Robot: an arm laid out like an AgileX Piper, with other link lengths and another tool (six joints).
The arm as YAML. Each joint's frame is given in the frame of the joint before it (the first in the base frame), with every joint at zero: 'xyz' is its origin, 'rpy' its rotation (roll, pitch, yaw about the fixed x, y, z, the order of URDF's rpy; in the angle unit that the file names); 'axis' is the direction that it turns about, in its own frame. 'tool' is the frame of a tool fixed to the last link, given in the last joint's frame.
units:
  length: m
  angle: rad
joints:
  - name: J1
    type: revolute
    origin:
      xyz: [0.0, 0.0, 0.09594]
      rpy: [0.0, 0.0, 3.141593]
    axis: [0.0, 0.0, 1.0]
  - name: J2
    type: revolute
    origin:
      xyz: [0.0, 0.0, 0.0]
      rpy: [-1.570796, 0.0, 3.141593]
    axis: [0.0, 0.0, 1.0]
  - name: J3
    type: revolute
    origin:
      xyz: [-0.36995, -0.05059, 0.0]
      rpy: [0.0, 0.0, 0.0]
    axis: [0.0, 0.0, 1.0]
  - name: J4
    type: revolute
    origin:
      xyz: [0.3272, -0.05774, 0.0]
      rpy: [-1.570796, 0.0, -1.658]
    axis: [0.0, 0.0, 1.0]
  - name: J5
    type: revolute
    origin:
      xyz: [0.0, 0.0, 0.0]
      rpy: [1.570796, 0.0, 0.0]
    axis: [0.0, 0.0, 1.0]
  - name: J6
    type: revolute
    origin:
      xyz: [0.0, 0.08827, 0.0]
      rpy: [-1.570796, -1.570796, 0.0]
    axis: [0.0, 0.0, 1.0]
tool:
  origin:
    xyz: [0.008, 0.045, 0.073]
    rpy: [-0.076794, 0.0, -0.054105]
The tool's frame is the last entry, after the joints.
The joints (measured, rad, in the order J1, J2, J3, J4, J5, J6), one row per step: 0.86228 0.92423 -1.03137 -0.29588 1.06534 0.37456; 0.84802 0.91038 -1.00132 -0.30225 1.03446 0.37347; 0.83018 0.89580 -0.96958 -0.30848 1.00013 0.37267; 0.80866 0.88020 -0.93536 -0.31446 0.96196 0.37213; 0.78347 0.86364 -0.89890 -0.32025 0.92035 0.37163; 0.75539 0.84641 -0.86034 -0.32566 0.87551 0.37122; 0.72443 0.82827 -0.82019 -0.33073 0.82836 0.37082; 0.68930 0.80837 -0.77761 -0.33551 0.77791 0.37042; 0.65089 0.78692 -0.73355 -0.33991 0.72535 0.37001; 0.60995 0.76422 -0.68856 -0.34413 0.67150 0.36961; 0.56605 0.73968 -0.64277 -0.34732 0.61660 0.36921; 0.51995 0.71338 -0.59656 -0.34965 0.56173 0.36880; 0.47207 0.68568 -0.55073 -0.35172 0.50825 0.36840; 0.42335 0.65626 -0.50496 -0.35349 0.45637 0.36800; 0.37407 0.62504 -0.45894 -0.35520 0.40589 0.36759
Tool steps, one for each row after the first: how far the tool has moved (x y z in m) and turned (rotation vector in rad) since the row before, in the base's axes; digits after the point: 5 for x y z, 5 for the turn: 0.00118 -0.00390 -0.00558 0.00416 -0.01507 -0.00571; 0.00157 -0.00452 -0.00578 0.00583 -0.01653 -0.00815; 0.00185 -0.00519 -0.00623 0.00736 -0.01787 -0.01048; 0.00203 -0.00589 -0.00665 0.00849 -0.01922 -0.01274; 0.00205 -0.00638 -0.00713 0.00947 -0.02019 -0.01427; 0.00190 -0.00700 -0.00744 0.01024 -0.02116 -0.01602; 0.00169 -0.00797 -0.00780 0.01147 -0.02295 -0.01874; 0.00125 -0.00875 -0.00795 0.01240 -0.02449 -0.02096; 0.00070 -0.00932 -0.00804 0.01273 -0.02582 -0.02274; -0.00003 -0.00998 -0.00799 0.01389 -0.02718 -0.02507; -0.00089 -0.01044 -0.00794 0.01435 -0.02823 -0.02710; -0.00172 -0.01077 -0.00779 0.01375 -0.02897 -0.02923; -0.00271 -0.01081 -0.00779 0.01297 -0.02957 -0.03054; -0.00368 -0.01068 -0.00791 0.01186 -0.03025 -0.03150
